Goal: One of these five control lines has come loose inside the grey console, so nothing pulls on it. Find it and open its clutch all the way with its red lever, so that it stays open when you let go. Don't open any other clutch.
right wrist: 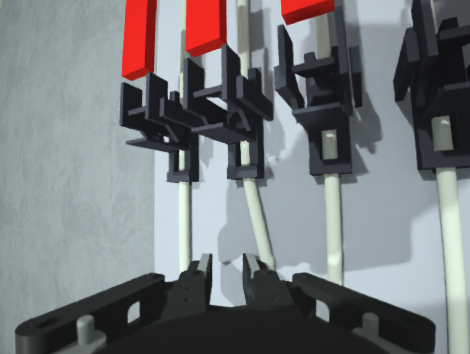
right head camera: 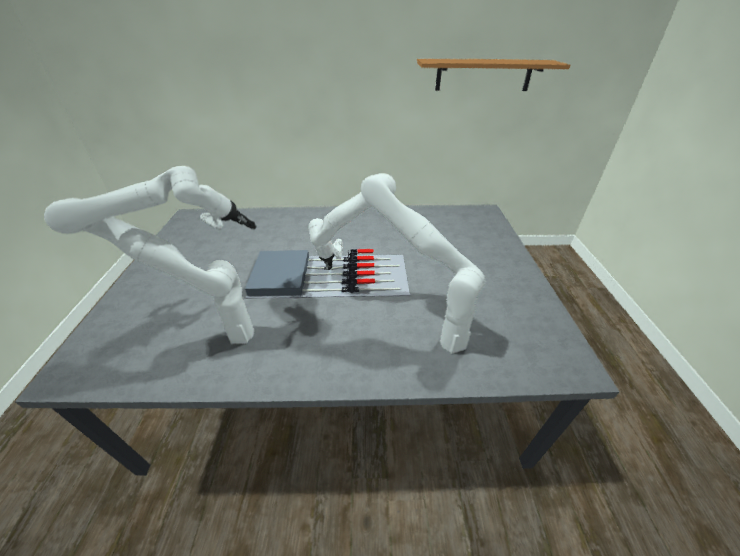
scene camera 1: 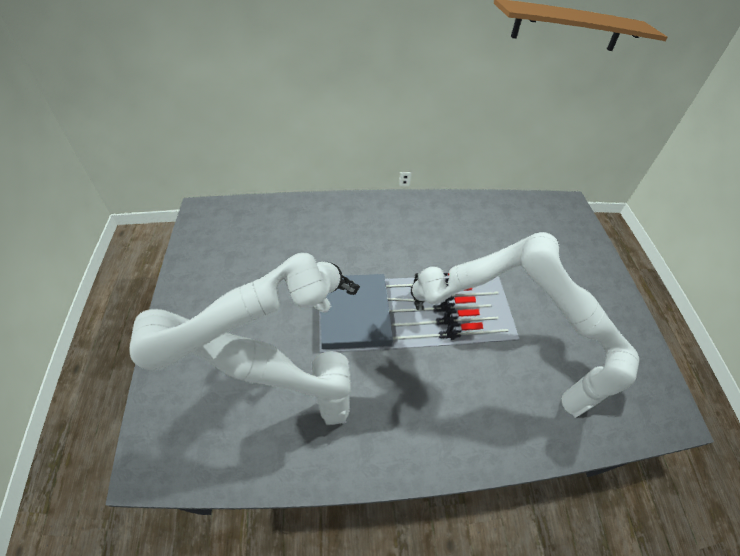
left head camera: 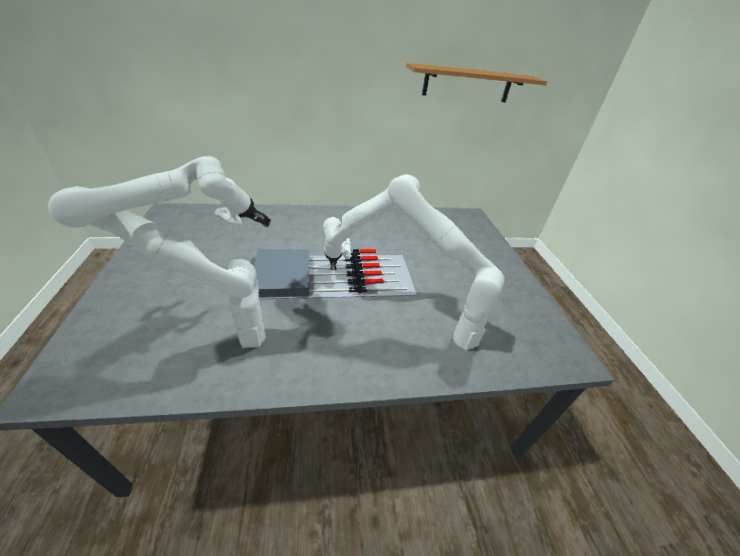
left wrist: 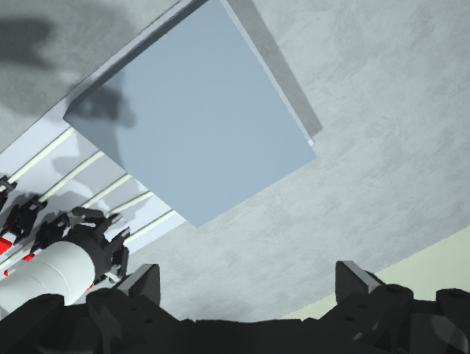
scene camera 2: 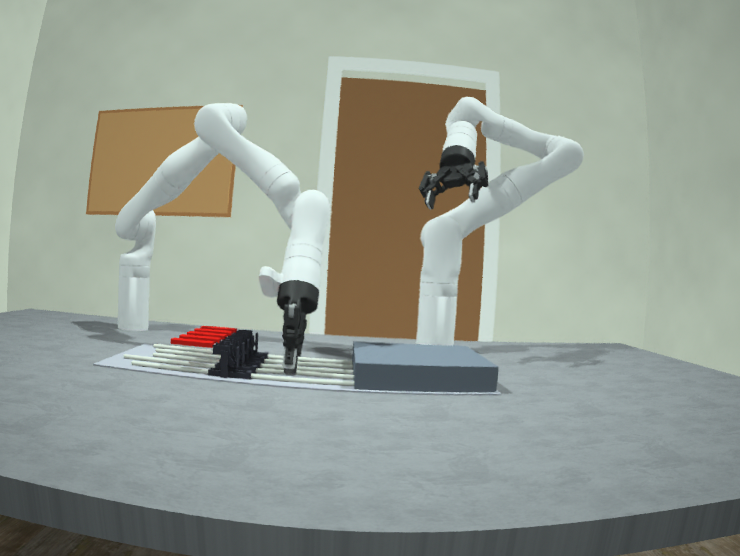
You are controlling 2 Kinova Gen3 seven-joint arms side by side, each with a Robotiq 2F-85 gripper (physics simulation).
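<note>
The grey console has pale control lines running through black clutches with red levers. In the right wrist view, the second line from the left bends right below its clutch and passes outside the right-hand finger; the leftmost line runs straight. My right gripper is low among the lines between console and clutches, fingers a little apart, with no line visible between them. My left gripper is open and empty, high above the console.
The console and clutches stand on a pale board on the grey table. My right forearm reaches over the far clutches and hides some of them in scene camera 1. A wooden shelf is on the wall.
</note>
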